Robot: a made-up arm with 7 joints.
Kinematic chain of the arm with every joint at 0, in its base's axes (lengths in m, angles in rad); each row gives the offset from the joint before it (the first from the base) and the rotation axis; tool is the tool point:
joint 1: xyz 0 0 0.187 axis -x
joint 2: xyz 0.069 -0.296 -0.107 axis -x
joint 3: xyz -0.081 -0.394 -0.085 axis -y
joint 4: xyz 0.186 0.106 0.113 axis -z
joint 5: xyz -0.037 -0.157 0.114 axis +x
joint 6: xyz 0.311 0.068 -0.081 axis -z
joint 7: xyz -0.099 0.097 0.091 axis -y
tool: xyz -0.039 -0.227 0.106
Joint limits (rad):
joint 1: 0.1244..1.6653
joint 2: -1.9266..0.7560
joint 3: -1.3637..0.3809
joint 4: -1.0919..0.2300
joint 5: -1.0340..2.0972
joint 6: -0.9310..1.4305
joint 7: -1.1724..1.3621
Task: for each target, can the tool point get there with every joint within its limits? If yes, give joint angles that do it. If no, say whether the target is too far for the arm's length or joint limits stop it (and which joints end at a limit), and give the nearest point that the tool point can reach.
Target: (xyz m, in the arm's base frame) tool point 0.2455 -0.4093 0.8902
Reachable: yes | joints 1.2698 -0.6195 -0.0520 -0.0669 0.7364 0.5697 0.5813
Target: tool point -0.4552 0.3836 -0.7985
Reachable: no: joint limits stop it (at a limit: joint 1, joint 3, joint 4, joint 6) | nearest point 0.1327 0.1354 -0.4692 | short by 0.718 m
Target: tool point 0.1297 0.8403 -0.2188
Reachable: no: joint limits stop it (at a limit: joint 1, joint 2, joint 3, joint 6) | nearest point 0.2462 0.4052 -0.1696 | short by 0.453 m
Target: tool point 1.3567 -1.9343 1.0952
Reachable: no: too far | nearest point 0.4616 -0.9401 0.6284 | short by 1.417 m
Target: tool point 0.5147 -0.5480 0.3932
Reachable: yes | joints 0.3879 -0.3588 -0.2189 -0.7654 -0.6700 -0.3774 -0.3352
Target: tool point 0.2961 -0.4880 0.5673
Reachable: yes | joints 1.3182 -1.4431 -0.0689 -0.0534 -0.6982 0.9841 -0.2456
